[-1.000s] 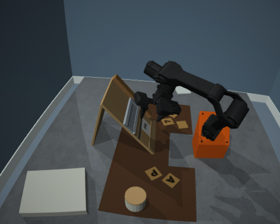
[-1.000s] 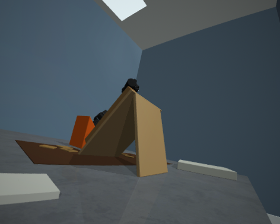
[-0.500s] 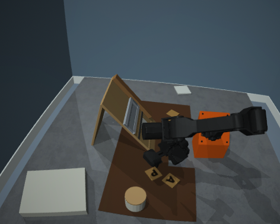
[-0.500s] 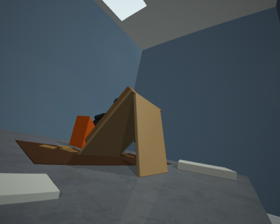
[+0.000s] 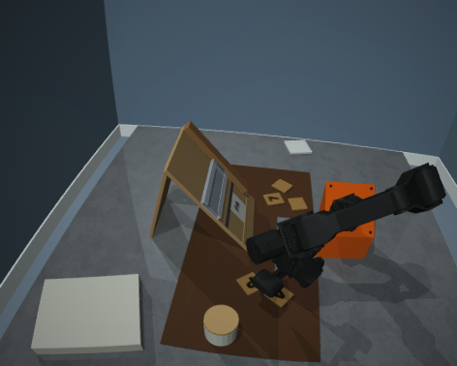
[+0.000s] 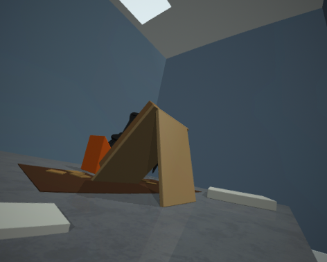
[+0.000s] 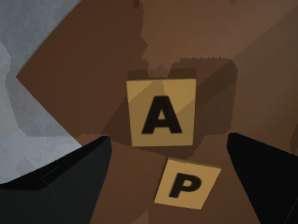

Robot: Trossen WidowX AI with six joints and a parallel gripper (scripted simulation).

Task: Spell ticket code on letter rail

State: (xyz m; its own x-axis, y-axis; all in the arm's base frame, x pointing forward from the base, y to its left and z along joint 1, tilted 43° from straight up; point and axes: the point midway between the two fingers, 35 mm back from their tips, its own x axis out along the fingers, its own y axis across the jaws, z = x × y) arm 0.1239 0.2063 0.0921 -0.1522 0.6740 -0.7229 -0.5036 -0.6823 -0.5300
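My gripper tip is now 80 mm short of the tile marked p, 50 mm above it and 20 mm to the left of it. Also, from my gripper tip: brown mat (190 mm to the right, 70 mm ahead, 50 mm below); then white slab (450 mm ahead, 200 mm to the left, 30 mm below); then white ticket (250 mm to the right, 170 mm ahead, 20 mm above).
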